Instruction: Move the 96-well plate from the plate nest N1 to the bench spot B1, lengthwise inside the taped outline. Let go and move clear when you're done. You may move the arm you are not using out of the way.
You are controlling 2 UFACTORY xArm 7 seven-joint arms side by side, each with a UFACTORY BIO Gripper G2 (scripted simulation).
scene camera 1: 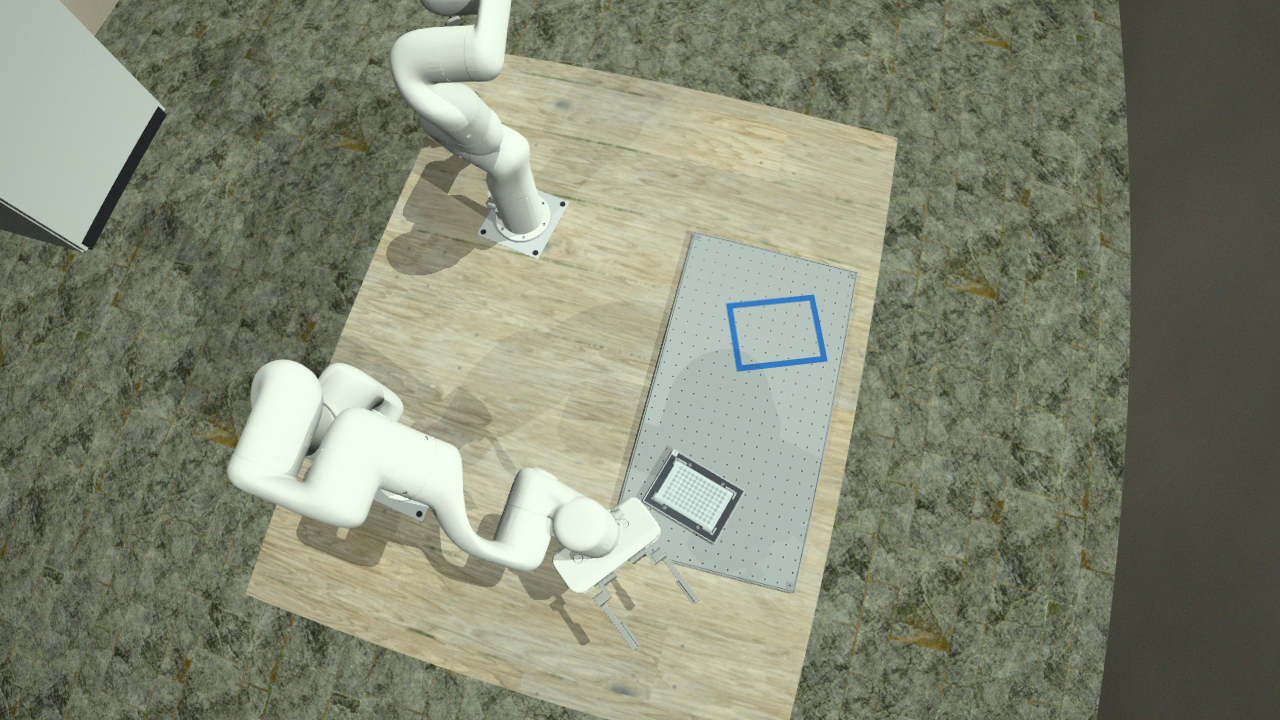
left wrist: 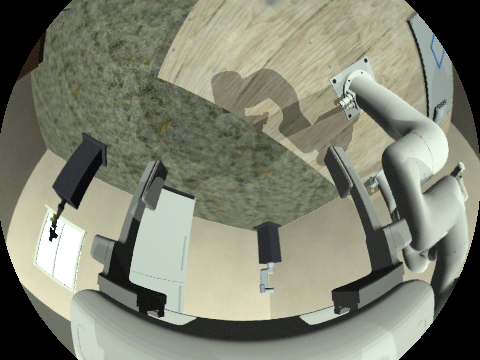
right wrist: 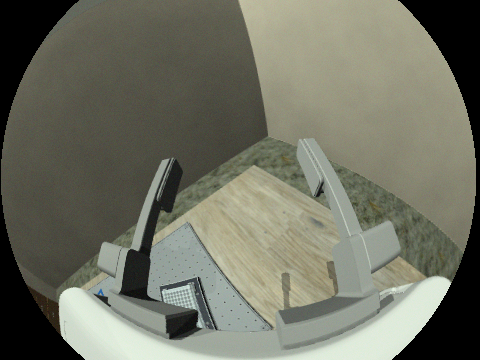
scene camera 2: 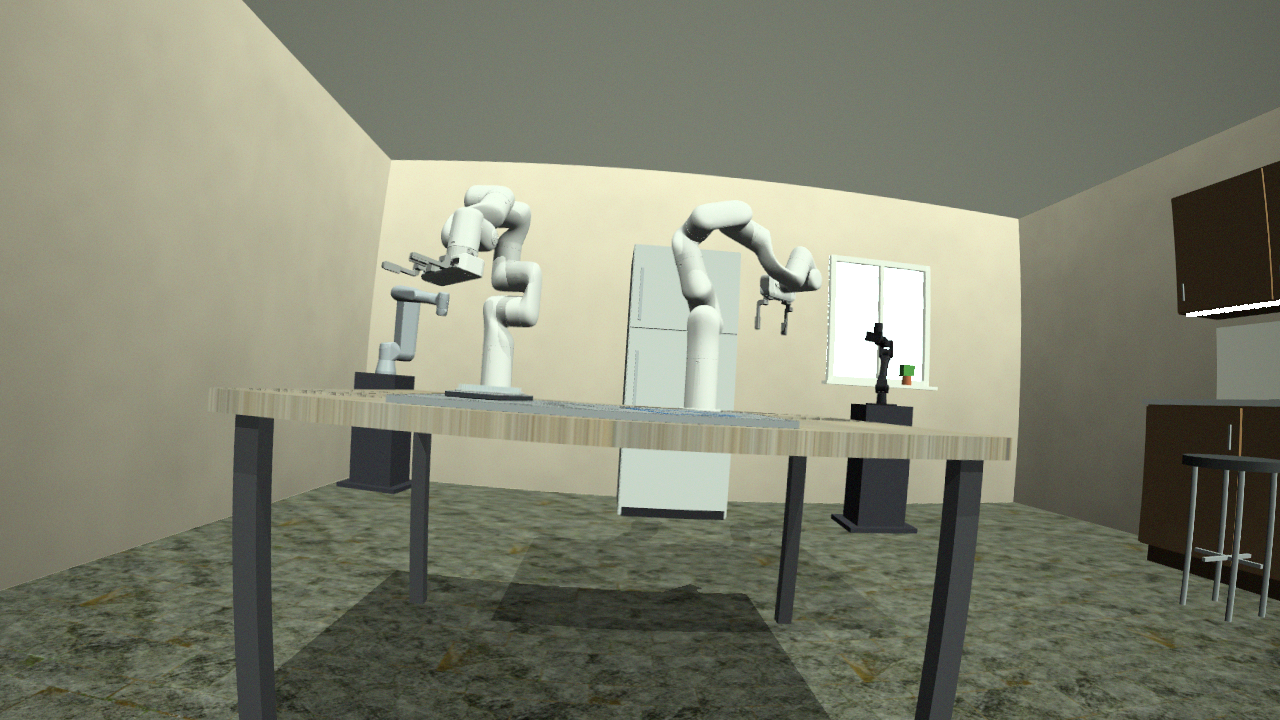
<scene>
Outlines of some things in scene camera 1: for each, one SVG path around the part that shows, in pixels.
The right gripper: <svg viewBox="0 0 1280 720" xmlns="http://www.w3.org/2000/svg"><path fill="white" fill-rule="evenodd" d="M629 497L611 509L613 511L620 508L624 513L619 520L621 522L620 539L616 548L604 557L591 558L570 551L562 546L554 553L552 561L555 569L570 590L577 593L587 593L597 585L600 587L602 592L596 595L593 600L605 611L619 633L634 651L641 644L625 622L621 623L606 603L612 596L605 587L618 577L615 572L629 562L629 560L632 564L635 564L646 555L653 565L663 560L678 579L676 583L690 602L694 605L700 598L660 547L652 554L646 550L648 546L659 538L660 526L640 500Z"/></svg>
A clear 96-well plate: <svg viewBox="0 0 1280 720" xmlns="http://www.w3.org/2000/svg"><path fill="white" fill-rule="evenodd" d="M677 461L655 498L712 532L733 493Z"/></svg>
</scene>
